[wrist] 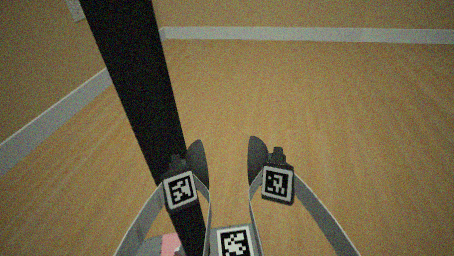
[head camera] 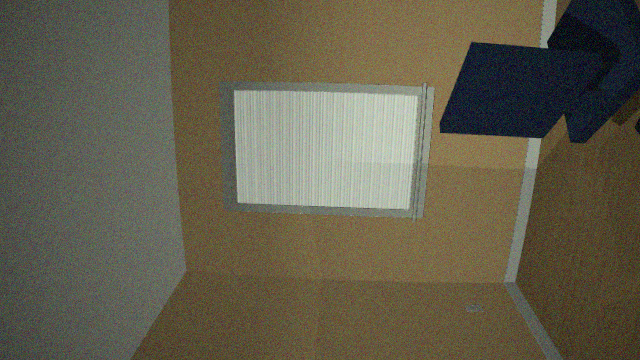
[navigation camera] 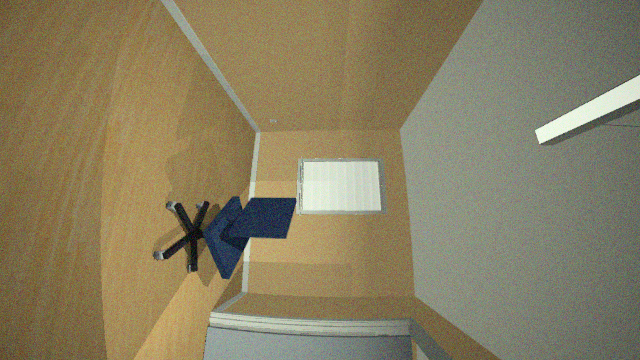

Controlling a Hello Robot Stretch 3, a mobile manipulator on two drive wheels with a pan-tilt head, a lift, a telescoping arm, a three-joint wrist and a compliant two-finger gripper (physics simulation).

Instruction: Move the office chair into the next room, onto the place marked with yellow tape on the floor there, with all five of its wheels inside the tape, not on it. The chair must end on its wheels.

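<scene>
The office chair [navigation camera: 235, 228] has a dark blue seat and back and a black five-star base [navigation camera: 186, 232] with grey wheels. The navigation view is turned sideways, with the floor on the left; the chair stands on its wheels near the far wall, beside the window. In the head view only its blue seat and back [head camera: 536, 85] show, at the top right. My gripper [wrist: 226, 155] is open and empty above bare wooden floor in the wrist view, and the chair is not in that view.
A window with a white blind [navigation camera: 341, 186] is in the far wall. A grey baseboard [wrist: 303, 33] runs along the walls. A grey opening with a white frame [navigation camera: 308, 325] lies at the bottom of the navigation view. A black bar [wrist: 138, 88] crosses the wrist view.
</scene>
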